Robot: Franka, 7 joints.
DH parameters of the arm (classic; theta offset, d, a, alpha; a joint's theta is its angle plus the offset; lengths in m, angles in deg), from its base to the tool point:
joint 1: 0 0.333 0 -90
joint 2: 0 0 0 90
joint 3: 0 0.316 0.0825 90
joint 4: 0 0 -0.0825 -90
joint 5: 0 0.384 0 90
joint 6: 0 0 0.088 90
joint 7: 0 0.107 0 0
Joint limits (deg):
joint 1: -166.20..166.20
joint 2: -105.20..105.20
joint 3: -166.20..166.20
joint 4: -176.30..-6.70
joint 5: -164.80..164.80
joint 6: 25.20..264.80
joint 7: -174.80..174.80
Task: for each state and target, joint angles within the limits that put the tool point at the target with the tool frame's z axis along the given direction. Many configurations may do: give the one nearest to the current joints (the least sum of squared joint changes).
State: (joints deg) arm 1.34 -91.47 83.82 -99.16 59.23 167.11 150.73
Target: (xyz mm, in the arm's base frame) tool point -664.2 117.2 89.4 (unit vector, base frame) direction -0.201 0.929 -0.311
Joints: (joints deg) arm 51.17 -105.20 105.34 -94.55 29.81 150.47 150.73
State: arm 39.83 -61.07 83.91 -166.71 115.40 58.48 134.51
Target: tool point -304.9 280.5 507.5 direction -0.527 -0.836 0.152
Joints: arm 38.75 -40.65 64.01 -134.60 107.03 25.20 134.51
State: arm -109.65 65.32 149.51 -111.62 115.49 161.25 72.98
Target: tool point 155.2 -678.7 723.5 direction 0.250 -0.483 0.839
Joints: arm -115.16 78.83 127.93 -63.14 101.86 160.08 72.98
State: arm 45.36 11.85 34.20 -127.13 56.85 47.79 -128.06
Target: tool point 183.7 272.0 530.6 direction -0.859 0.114 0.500
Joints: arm 28.96 -20.05 2.87 -145.42 92.80 32.66 -128.06
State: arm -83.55 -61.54 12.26 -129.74 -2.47 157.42 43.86
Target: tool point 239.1 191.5 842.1 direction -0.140 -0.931 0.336
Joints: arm -93.78 -95.97 24.00 -113.03 -11.58 123.27 43.86
